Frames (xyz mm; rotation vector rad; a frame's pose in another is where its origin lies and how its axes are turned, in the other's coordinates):
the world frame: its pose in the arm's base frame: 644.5 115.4 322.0 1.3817 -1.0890 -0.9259
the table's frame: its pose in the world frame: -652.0 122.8 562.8 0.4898 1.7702 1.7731
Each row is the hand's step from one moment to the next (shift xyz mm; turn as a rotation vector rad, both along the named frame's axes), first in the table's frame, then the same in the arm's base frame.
Working: the table's frame: its pose in the arm's base frame: -85.1 588.0 357.6 0.5137 -0.5304 1.6589

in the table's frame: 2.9 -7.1 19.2 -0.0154 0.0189 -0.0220
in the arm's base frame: 7.3 -8.4 17.4 -0.0173 -0.0013 -0.0279
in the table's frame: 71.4 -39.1 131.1 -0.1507 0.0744 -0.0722
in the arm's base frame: 33.4 -18.2 149.6 -0.0547 -0.0845 -0.1527
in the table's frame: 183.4 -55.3 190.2 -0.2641 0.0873 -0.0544
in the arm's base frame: 35.6 36.0 265.1 -0.0506 -0.1859 -0.2079
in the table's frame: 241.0 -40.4 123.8 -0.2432 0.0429 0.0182
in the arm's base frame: 10.1 119.3 246.4 -0.0069 -0.2075 -0.1350
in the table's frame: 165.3 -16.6 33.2 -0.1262 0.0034 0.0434
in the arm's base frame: -6.0 111.7 127.3 0.0163 -0.1257 -0.0420
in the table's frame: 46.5 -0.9 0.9 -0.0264 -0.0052 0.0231
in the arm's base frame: -5.7 36.0 28.9 0.0098 -0.0340 0.0027
